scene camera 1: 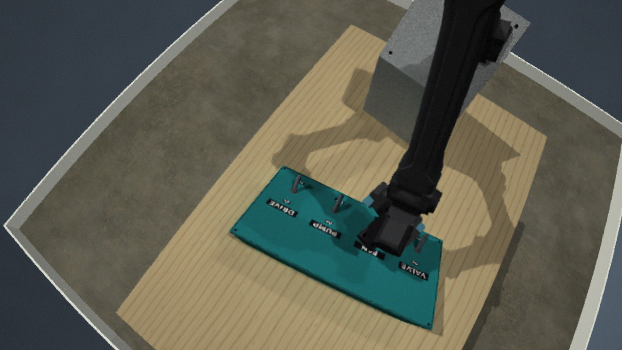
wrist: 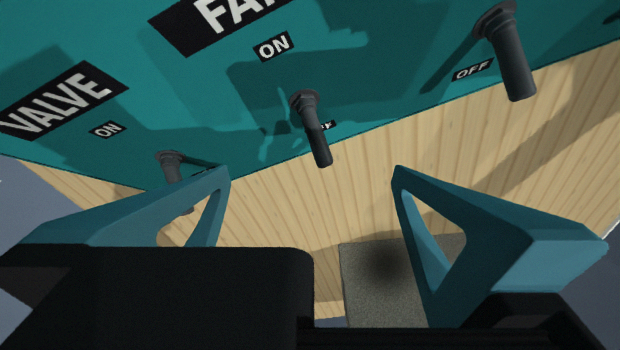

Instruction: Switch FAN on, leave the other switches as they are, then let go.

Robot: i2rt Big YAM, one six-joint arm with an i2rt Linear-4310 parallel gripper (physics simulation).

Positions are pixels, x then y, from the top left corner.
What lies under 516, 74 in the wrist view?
A pump lever.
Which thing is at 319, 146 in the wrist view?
A fan lever.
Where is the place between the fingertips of my gripper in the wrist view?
At 310, 174
